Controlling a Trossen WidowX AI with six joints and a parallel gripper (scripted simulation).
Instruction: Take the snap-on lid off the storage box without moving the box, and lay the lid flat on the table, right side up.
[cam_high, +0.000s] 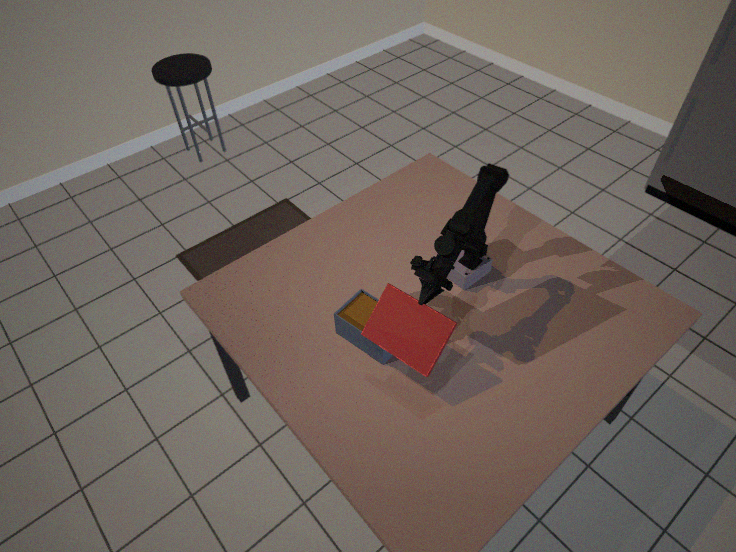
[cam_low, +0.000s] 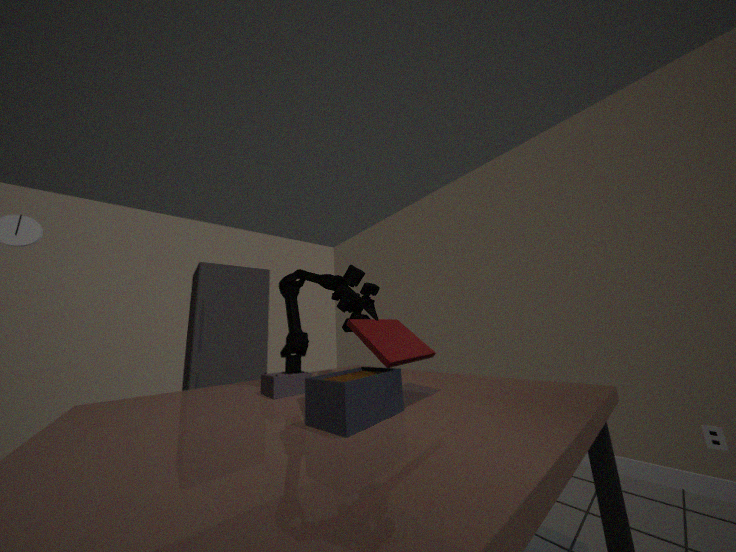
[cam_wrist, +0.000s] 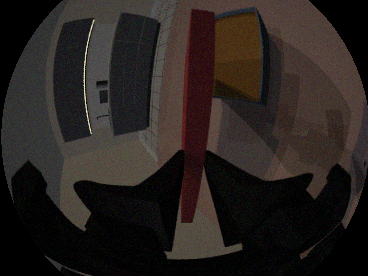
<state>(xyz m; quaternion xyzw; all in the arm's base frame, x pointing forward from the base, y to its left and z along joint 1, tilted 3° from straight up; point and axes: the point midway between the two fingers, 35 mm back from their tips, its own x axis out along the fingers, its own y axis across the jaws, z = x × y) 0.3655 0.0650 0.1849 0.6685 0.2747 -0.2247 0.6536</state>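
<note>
My gripper tip is 7 cm short of the red lid and 5 cm above it. The rest, counted from my gripper tip: storage box: 18 cm below, 15 cm to the right, 6 cm ahead.
</note>
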